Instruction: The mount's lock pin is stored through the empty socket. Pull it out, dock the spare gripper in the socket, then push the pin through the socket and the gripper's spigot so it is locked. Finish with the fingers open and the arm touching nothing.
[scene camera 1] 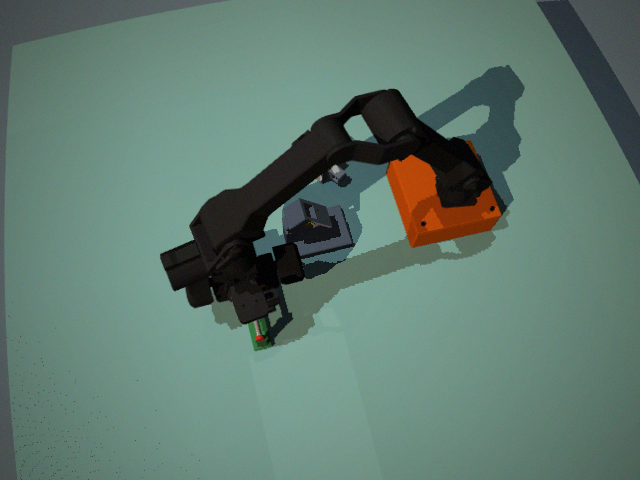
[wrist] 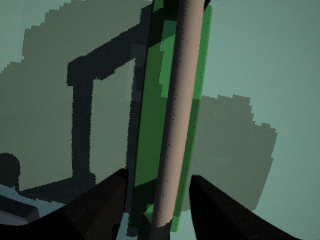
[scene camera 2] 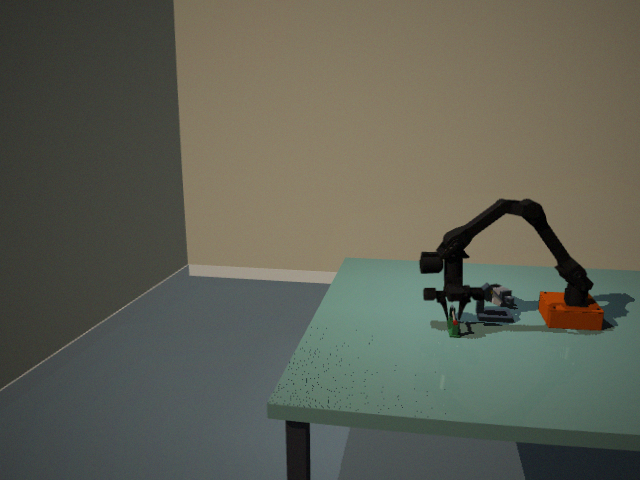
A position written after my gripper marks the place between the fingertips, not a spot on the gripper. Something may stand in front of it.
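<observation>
My gripper (scene camera 1: 250,294), grey mount (scene camera 1: 315,229). My gripper again (scene camera 2: 453,319), with the mount (scene camera 2: 483,314). Gripper also (wrist: 159,180).
</observation>
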